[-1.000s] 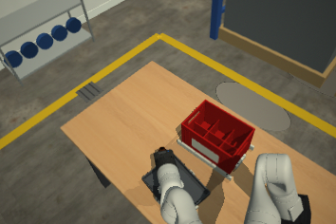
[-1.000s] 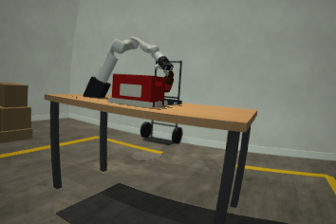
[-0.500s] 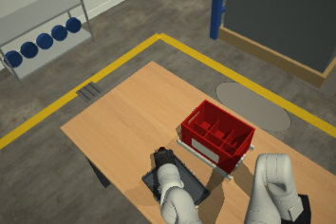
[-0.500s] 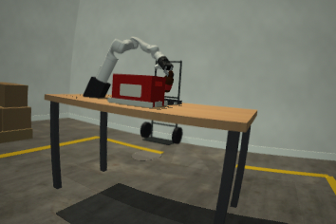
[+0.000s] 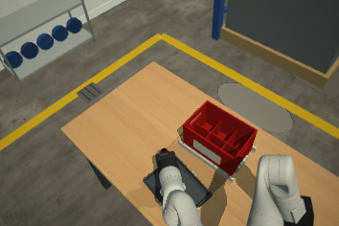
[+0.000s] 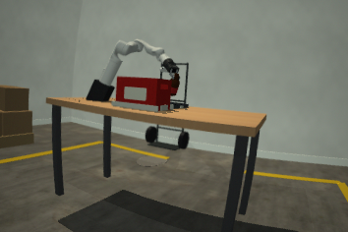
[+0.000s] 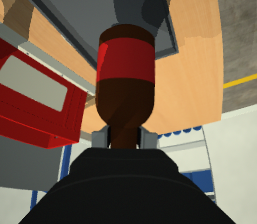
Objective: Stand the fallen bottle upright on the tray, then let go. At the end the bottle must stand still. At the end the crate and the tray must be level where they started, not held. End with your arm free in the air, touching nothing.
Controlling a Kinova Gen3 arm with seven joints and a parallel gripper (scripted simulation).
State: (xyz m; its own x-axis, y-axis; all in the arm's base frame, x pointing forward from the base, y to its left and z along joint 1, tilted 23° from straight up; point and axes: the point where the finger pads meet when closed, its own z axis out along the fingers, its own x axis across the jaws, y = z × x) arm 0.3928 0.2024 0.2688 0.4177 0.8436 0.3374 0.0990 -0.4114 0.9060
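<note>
My gripper is now 50 mm above the bottle, 20 mm past it and 10 mm to the right of it. Round my hand: tray 190 mm below, 70 mm behind; then red crate 280 mm to the right, 120 mm below, 30 mm behind.
</note>
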